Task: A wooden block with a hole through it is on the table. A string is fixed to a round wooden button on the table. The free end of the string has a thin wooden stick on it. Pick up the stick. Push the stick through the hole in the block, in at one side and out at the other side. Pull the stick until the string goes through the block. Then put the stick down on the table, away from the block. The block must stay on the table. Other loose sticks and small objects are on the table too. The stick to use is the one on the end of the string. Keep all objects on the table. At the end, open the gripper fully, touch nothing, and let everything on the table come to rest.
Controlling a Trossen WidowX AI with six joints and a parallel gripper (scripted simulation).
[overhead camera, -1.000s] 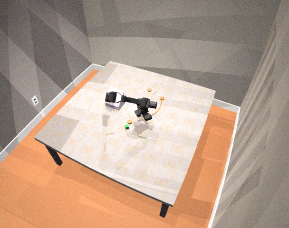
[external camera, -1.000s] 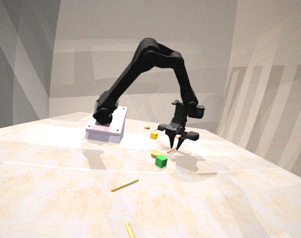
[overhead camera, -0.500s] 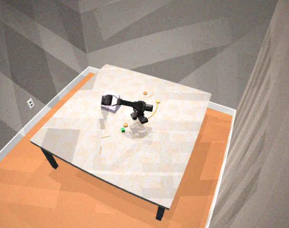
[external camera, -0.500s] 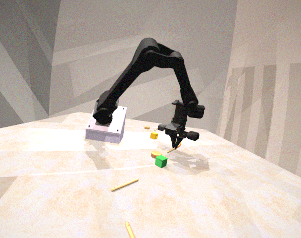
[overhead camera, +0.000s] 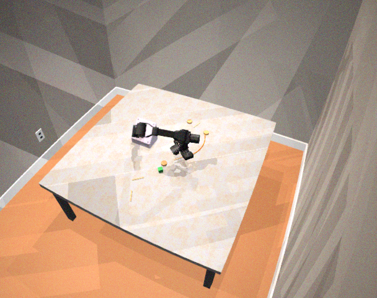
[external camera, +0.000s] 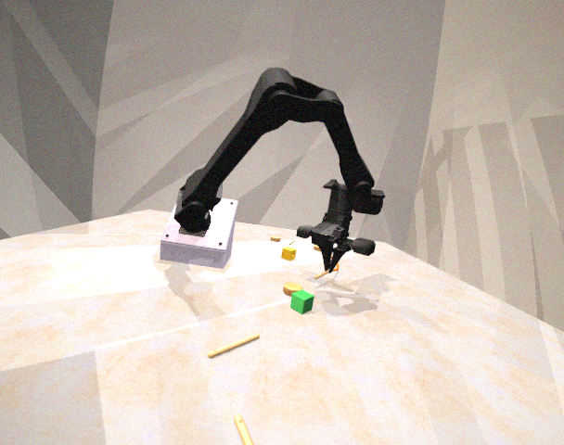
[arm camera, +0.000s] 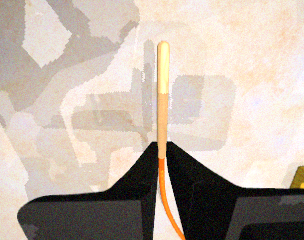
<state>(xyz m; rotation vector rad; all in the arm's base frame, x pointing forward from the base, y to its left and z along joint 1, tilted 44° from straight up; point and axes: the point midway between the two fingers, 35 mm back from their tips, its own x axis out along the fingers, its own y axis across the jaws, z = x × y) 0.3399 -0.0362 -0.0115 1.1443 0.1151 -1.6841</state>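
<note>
Right now my gripper tip is 140 mm to the right of the yellow wooden block and 90 mm past it. The rest, counted from my gripper tip: thin wooden stick 10 mm to the right, 10 mm behind; green cube 160 mm to the right, 90 mm behind.
</note>
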